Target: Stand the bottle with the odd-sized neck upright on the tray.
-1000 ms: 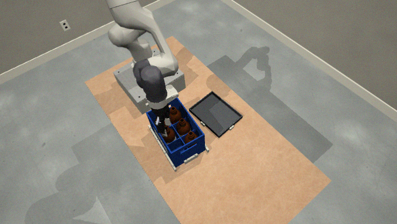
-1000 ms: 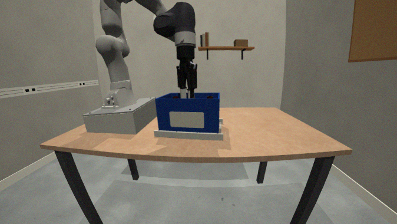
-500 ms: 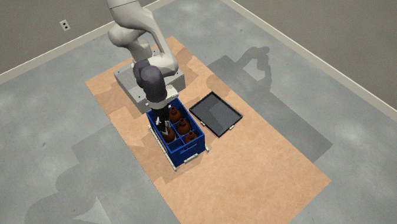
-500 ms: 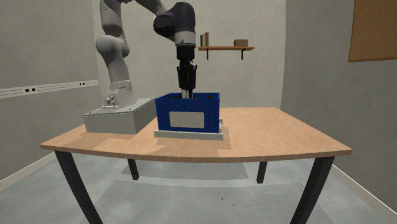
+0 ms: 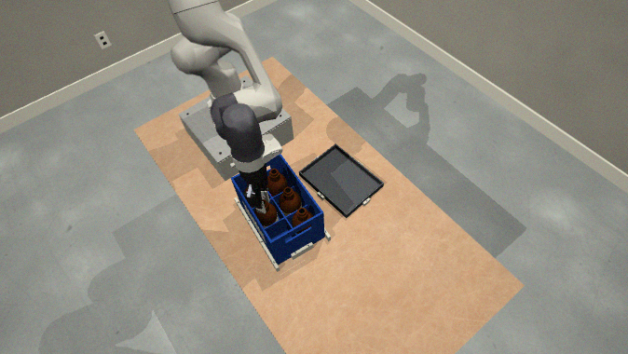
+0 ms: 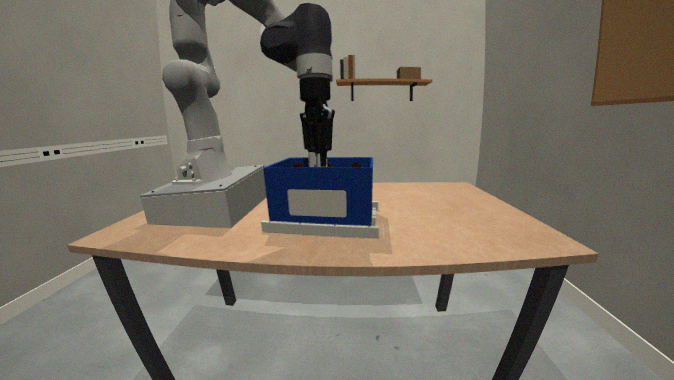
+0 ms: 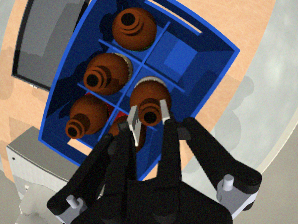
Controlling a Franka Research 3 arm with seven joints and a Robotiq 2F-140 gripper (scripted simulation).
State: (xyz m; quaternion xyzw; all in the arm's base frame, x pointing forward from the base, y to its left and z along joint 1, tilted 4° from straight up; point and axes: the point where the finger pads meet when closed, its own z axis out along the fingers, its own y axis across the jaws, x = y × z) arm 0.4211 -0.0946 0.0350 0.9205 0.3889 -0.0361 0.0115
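Right now the blue crate is 50 mm to the left of my hand and 90 mm below it. From my hand the other things lie so: bottle (80 mm behind, 90 mm below); then dark grey tray (20 mm behind, 310 mm to the left, 160 mm below).
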